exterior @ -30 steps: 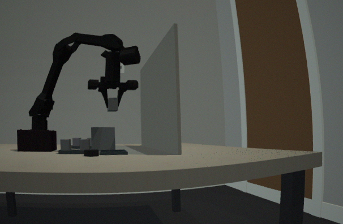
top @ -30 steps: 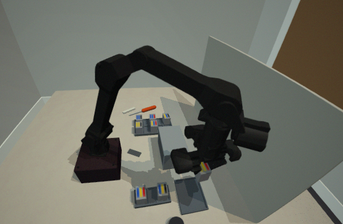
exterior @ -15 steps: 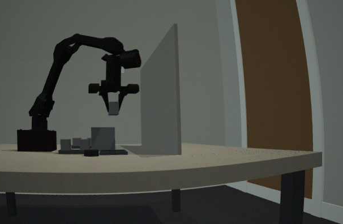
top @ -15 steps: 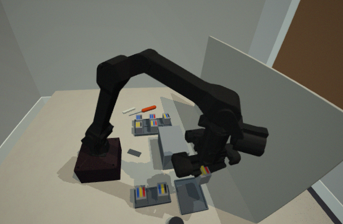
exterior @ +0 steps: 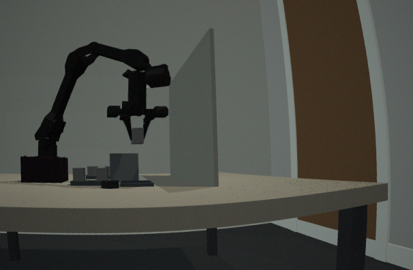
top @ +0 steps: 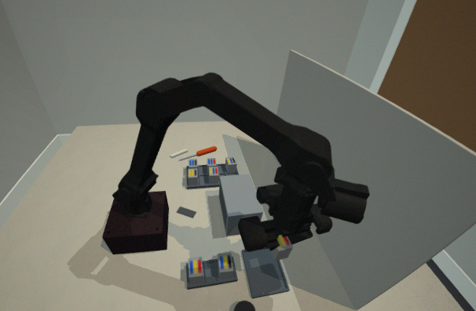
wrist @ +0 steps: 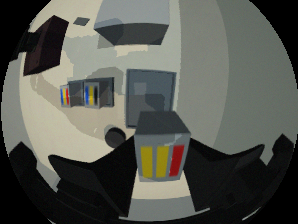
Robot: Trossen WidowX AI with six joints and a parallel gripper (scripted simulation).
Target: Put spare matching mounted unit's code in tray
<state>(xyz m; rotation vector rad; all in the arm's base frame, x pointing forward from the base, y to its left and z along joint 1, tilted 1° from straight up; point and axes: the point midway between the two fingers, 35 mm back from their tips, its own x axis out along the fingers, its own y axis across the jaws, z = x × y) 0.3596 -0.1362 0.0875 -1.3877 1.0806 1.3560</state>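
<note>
The dark tray lies 130 mm below my gripper tip and 10 mm behind it. Round my gripper tip: rack (150 mm behind, 130 mm below); then black cylinder (130 mm below, 100 mm to the right, 70 mm behind); then grey spare (20 mm above).
</note>
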